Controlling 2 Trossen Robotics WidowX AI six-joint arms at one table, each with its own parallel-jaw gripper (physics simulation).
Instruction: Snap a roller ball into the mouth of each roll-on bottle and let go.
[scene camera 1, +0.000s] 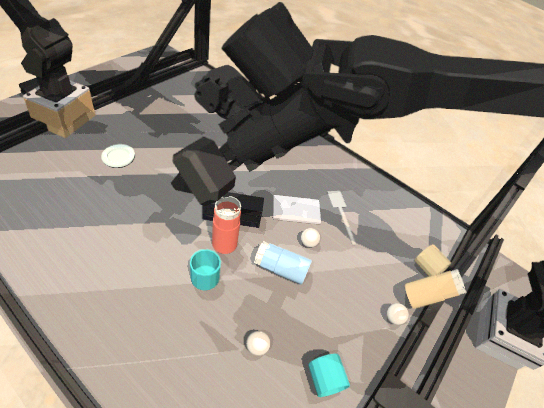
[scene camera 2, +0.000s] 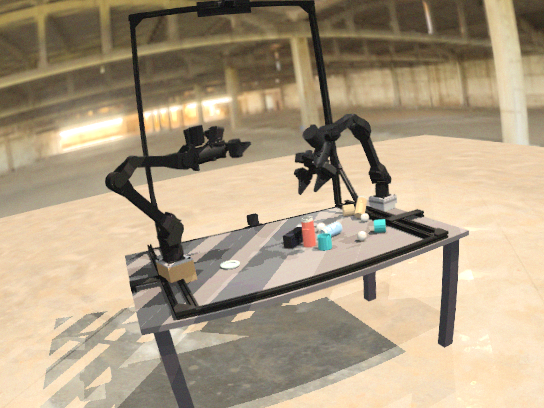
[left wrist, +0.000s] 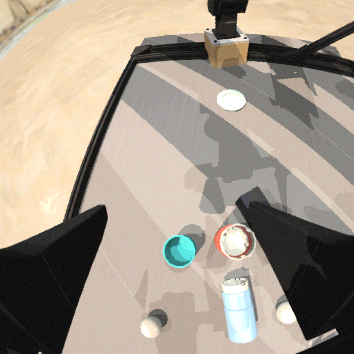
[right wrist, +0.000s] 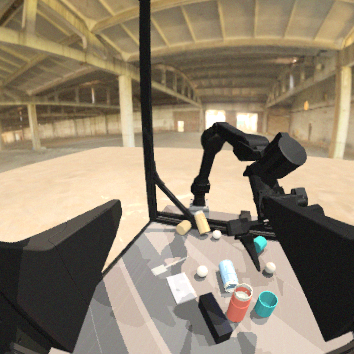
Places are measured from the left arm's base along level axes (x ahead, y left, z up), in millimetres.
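Where they show: left gripper, fingertip midpoint: (scene camera 2: 306, 193) (left wrist: 178, 210) (right wrist: 282, 266); right gripper, fingertip midpoint: (scene camera 2: 242, 143) (right wrist: 194, 205); left arm's base at its link origin: (scene camera 1: 524, 323) (scene camera 2: 382, 195) (right wrist: 198, 202); right arm's base at its link origin: (scene camera 1: 56, 91) (scene camera 2: 173, 259) (left wrist: 225, 33).
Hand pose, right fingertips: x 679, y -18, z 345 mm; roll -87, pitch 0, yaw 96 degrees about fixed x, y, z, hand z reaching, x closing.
Note:
Each offset is from my right fingertips to the top centre of the thing.
A red bottle {dx -153, dy +116, dz -297 mm} (scene camera 1: 226, 237) (scene camera 2: 308, 235) (right wrist: 239, 307) stands upright with its pale-rimmed mouth up; no ball shows in it. A light-blue bottle {dx -264, dy +108, dz -358 mm} (scene camera 1: 287, 264) (scene camera 2: 332, 229) (left wrist: 239, 317) (right wrist: 228, 274) lies on its side. An orange bottle {dx -519, dy +28, dz -309 mm} (scene camera 1: 431, 290) (scene camera 2: 360, 206) (right wrist: 202, 223) lies against the frame rail at the right. Three white balls lie loose: one ball {dx -284, dy +28, dz -367 mm} (scene camera 1: 310, 237) (left wrist: 286, 312) near the blue bottle, one ball {dx -297, dy +251, dz -367 mm} (scene camera 1: 258, 343) (left wrist: 150, 327) towards the front, one ball {dx -476, dy +90, dz -367 mm} (scene camera 1: 398, 314) by the orange bottle. My left gripper (scene camera 2: 309, 191) (left wrist: 178, 210) is open and empty above the table. My right gripper is open and empty, raised high.
A teal cup {dx -164, dy +194, dz -353 mm} (scene camera 1: 205, 270) (left wrist: 179, 251) stands beside the red bottle. Another teal cup {dx -408, dy +244, dz -356 mm} (scene camera 1: 329, 375) and a tan cylinder {dx -511, dy -49, dz -356 mm} (scene camera 1: 433, 260) lie tipped. A black box {dx -132, dy +56, dz -353 mm} (scene camera 1: 252, 210) (right wrist: 215, 317), white slab {dx -230, dy -33, dz -397 mm} (scene camera 1: 297, 209), spatula {dx -319, dy -74, dz -401 mm} (scene camera 1: 345, 217) and small plate {dx +153, dy +58, dz -394 mm} (scene camera 1: 118, 156) (left wrist: 231, 100) are also on the table.

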